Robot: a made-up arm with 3 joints. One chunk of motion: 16 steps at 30 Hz.
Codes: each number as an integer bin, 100 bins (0 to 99) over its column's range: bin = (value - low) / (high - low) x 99, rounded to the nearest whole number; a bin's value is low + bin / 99 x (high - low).
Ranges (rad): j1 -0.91..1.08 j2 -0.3..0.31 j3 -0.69..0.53
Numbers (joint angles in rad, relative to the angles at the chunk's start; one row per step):
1: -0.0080 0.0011 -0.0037
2: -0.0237 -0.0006 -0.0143
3: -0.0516 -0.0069 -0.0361
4: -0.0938 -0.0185 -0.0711
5: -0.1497 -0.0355 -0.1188
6: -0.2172 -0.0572 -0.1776
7: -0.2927 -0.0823 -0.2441
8: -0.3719 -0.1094 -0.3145
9: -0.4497 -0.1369 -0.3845
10: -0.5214 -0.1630 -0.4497
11: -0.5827 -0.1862 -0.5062
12: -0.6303 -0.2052 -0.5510
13: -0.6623 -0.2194 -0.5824
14: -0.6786 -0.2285 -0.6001
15: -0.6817 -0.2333 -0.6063
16: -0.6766 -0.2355 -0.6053
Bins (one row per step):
1: 45 49 56
2: 44 49 55
3: 43 48 53
4: 41 46 50
5: 38 43 46
6: 34 39 42
7: 31 35 36
8: 27 31 30
9: 23 26 25
10: 19 22 19
11: 16 18 15
12: 14 15 11
13: 12 13 9
14: 12 12 7
15: 11 11 7
16: 12 10 7

